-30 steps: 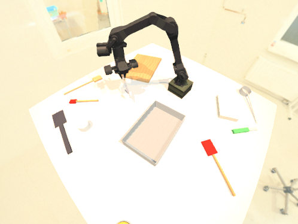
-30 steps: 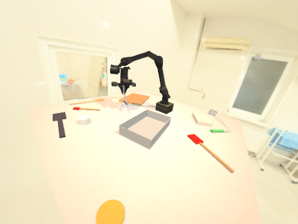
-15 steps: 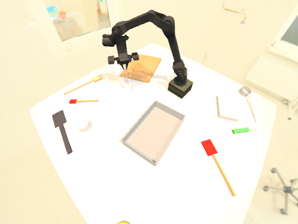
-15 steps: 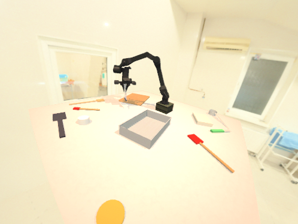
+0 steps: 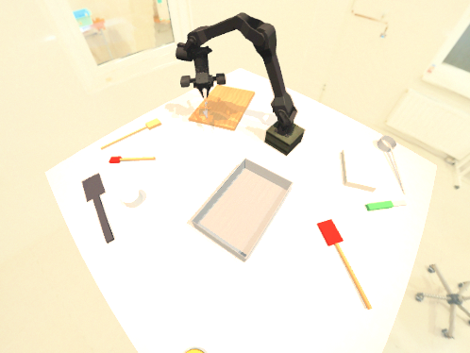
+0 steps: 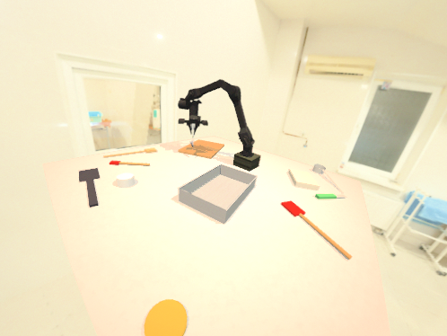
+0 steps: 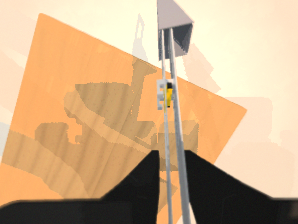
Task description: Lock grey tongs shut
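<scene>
Right now my gripper tip is 15 cm past the wooden board, 1 cm to the left of it and 12 cm above it. Also, from my gripper tip: yellow piece (3 cm ahead, 2 cm to the left); then dark spatula (60 cm ahead, 5 cm to the right, 12 cm below); then roasting tin (31 cm ahead, 41 cm to the left, 10 cm below).
</scene>
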